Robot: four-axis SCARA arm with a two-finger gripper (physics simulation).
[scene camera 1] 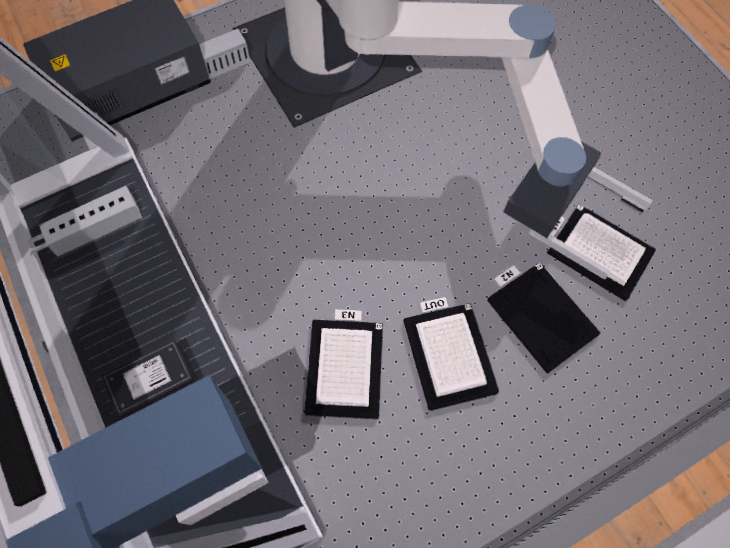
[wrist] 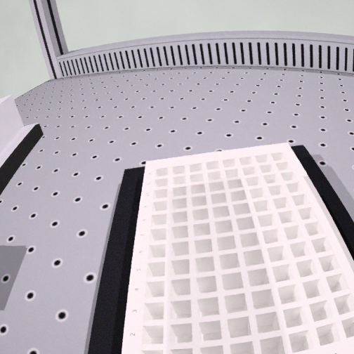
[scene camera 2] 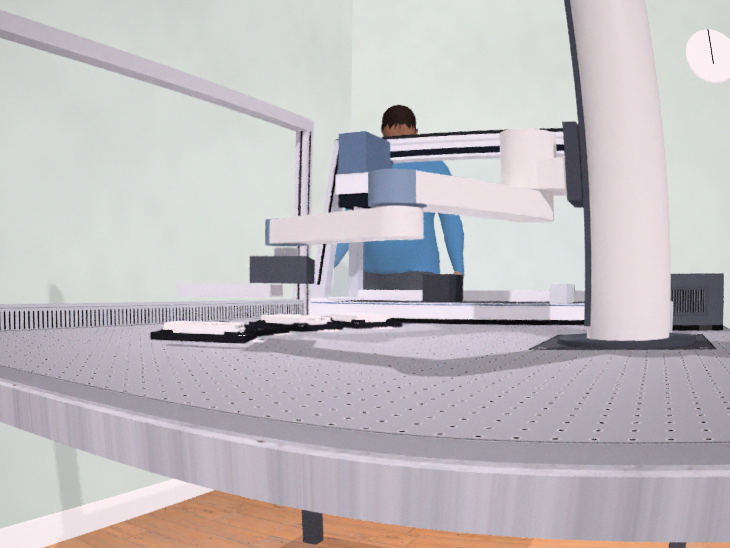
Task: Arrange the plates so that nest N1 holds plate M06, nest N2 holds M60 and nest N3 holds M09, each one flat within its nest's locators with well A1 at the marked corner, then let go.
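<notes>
My gripper is open and empty, its long fingers above and on either side of a white plate. The plate looks flat in black nest N1; small numbers run up its left edge in the wrist view, 2 nearest the camera. Its name and corner A1 are out of that view. Black nest N2 is empty. A white plate lies in nest N3. Another white plate lies in the OUT nest. No plate name is readable.
The nests stand in an arc on the perforated bench. A framed enclosure with a dark deck and a blue block is at the left of scene camera 1. A dark grey box stands near the arm's base.
</notes>
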